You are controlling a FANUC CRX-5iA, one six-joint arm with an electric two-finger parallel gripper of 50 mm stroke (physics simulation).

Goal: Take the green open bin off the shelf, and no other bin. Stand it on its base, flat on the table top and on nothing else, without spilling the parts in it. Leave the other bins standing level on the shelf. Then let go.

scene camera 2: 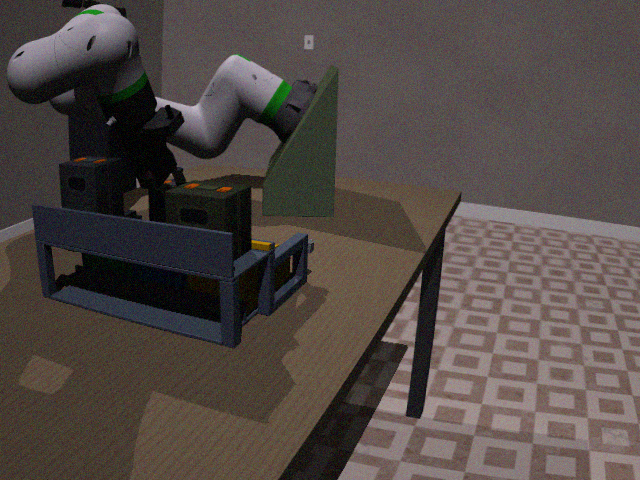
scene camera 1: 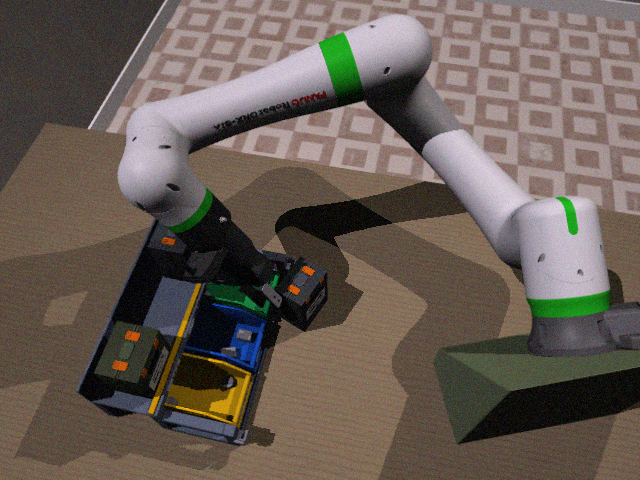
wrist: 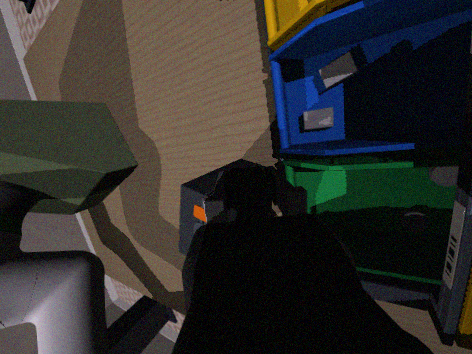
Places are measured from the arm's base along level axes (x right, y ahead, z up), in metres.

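Where they show: gripper, fingertip midpoint: point(scene camera 1: 271, 303) point(wrist: 247, 180); arm's base, origin of the base link: point(scene camera 2: 299, 118) point(scene camera 1: 575, 345).
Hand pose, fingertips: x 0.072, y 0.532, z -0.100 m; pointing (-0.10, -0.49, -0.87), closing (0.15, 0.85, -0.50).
Things, the pixels of their centre, and the offset from my fingertips. "spot": a spot on its surface instead.
- green bin, body centre: point(wrist: 371, 205) point(scene camera 2: 131, 249) point(scene camera 1: 234, 286) dx +0.059, dy +0.095, dz -0.065 m
- shelf, surface spot: point(scene camera 2: 129, 237) spot: dx -0.057, dy +0.281, dz +0.026 m
- blue bin, surface spot: point(wrist: 295, 125) spot: dx -0.037, dy +0.031, dz -0.100 m
- yellow bin, body centre: point(scene camera 2: 240, 268) point(scene camera 1: 200, 389) dx -0.164, dy +0.117, dz -0.065 m
- olive case, body centre: point(scene camera 2: 208, 220) point(scene camera 1: 135, 360) dx -0.155, dy +0.216, dz +0.042 m
The green bin point(scene camera 1: 227, 292) point(wrist: 370, 185) sits on the shelf point(scene camera 1: 170, 307) point(scene camera 2: 129, 237) at the end of the bin row, beside the blue bin point(scene camera 1: 253, 356) point(wrist: 295, 125). Greyish parts show dimly inside it in the wrist view. The yellow bin point(scene camera 1: 219, 408) point(wrist: 272, 25) stands beyond the blue one. My gripper point(scene camera 1: 267, 293) point(wrist: 247, 180) is partly open, with its fingers at the green bin's front end, close to a dark case. A silver finger shows outside the bin's front. The other finger is dark and partly hidden; contact cannot be told.
The dark case point(scene camera 1: 305, 289) point(wrist: 190, 230) with orange latches stands right in front of the green bin. An olive case point(scene camera 1: 129, 351) point(scene camera 2: 191, 211) and another dark case point(scene camera 1: 165, 245) point(scene camera 2: 85, 180) stand on the shelf's rear part. The green robot pedestal point(scene camera 1: 480, 382) point(scene camera 2: 310, 175) point(wrist: 60, 135) is farther off.
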